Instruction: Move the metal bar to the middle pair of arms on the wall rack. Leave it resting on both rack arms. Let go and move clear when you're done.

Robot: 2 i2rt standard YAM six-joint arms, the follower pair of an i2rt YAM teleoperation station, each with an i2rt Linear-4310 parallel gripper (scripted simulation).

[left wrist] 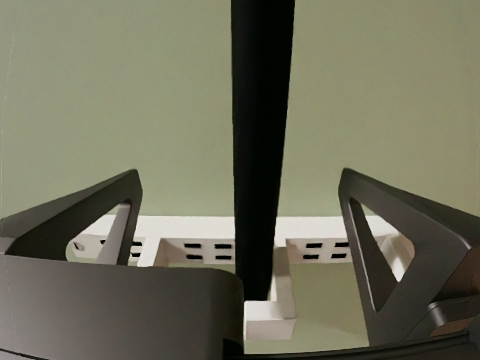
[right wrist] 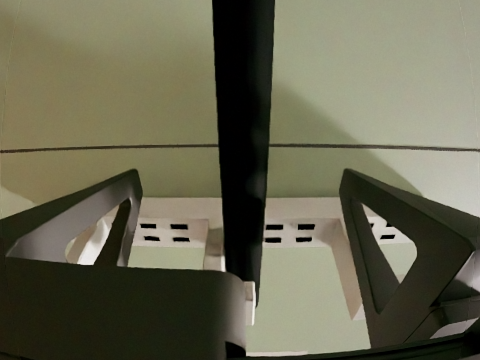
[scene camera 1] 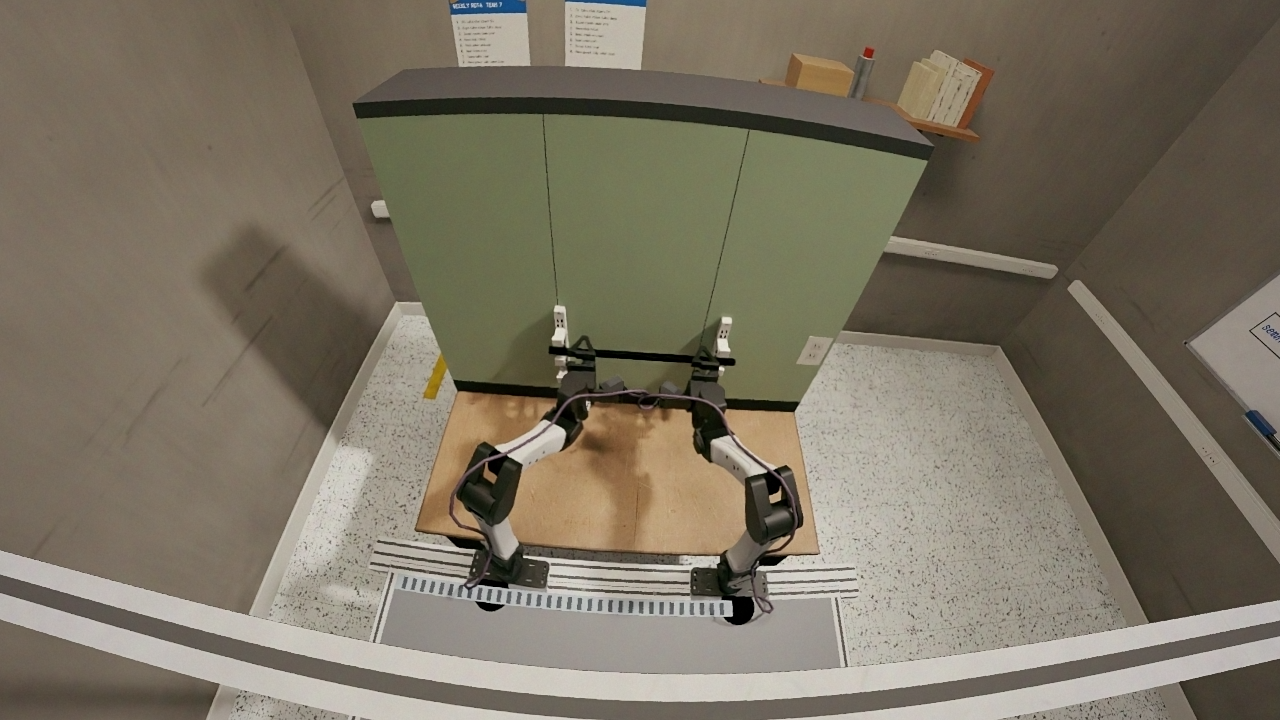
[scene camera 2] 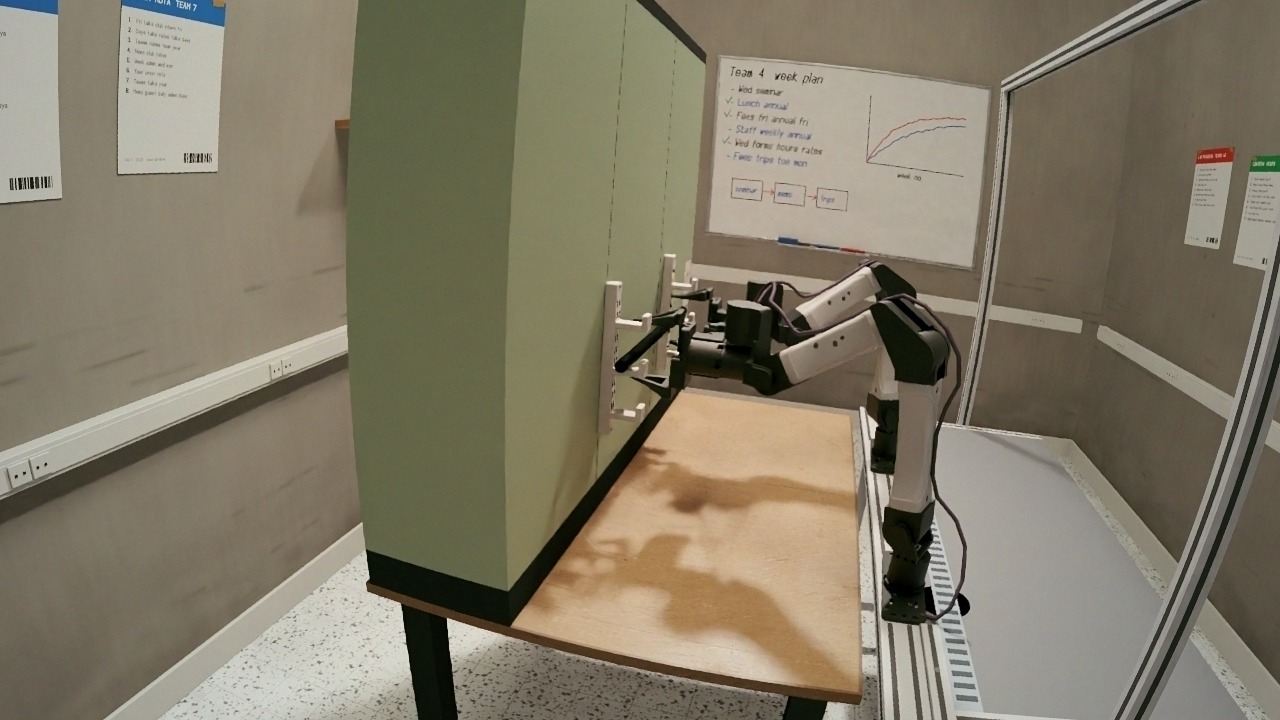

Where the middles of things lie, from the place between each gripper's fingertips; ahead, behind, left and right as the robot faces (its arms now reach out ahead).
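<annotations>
The black metal bar (scene camera 1: 599, 353), as I see it, is 150 mm to the left of my right hand. Counted from my left hand (scene camera 2: 632, 347), the bar is 150 mm to the right and 10 mm below.
</annotations>
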